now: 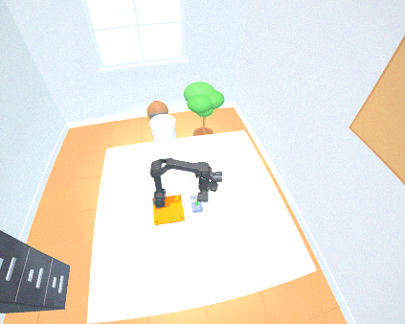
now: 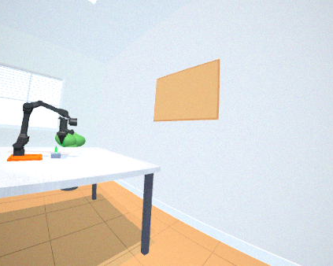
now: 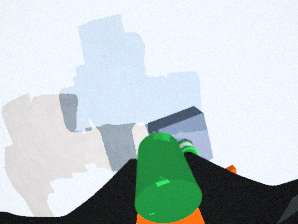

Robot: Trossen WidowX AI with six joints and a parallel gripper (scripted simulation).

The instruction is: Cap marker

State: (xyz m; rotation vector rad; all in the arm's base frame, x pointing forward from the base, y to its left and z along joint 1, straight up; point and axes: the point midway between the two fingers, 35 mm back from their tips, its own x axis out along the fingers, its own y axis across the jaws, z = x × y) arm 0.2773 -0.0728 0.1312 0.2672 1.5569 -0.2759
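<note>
Now: gripper tip 90 mm above the holder block, 40 mm past it and 20 mm to the left of it. Round my gripper tip: green cap (10 mm above).
</note>
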